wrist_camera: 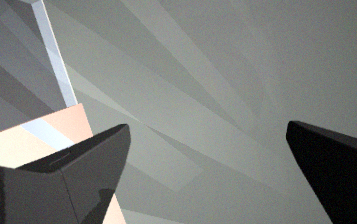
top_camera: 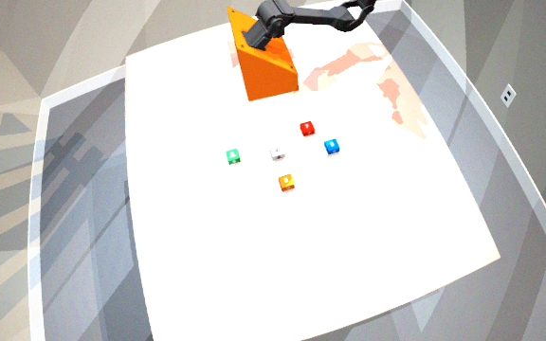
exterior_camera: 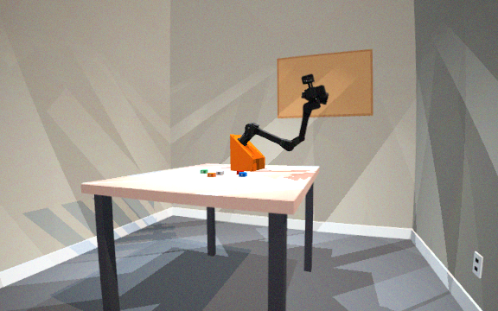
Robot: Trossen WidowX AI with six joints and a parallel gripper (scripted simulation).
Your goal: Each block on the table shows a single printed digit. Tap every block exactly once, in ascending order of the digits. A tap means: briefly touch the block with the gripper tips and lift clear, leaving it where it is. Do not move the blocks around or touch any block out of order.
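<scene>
The blue block is 10 cm ahead of my gripper tip, 34 cm to the right of it and 43 cm below it. The rest, counted from my gripper tip: red block (2 cm ahead, 37 cm to the right, 43 cm below); then white block (6 cm ahead, 48 cm to the right, 43 cm below); then yellow-orange block (15 cm ahead, 48 cm to the right, 43 cm below).
</scene>
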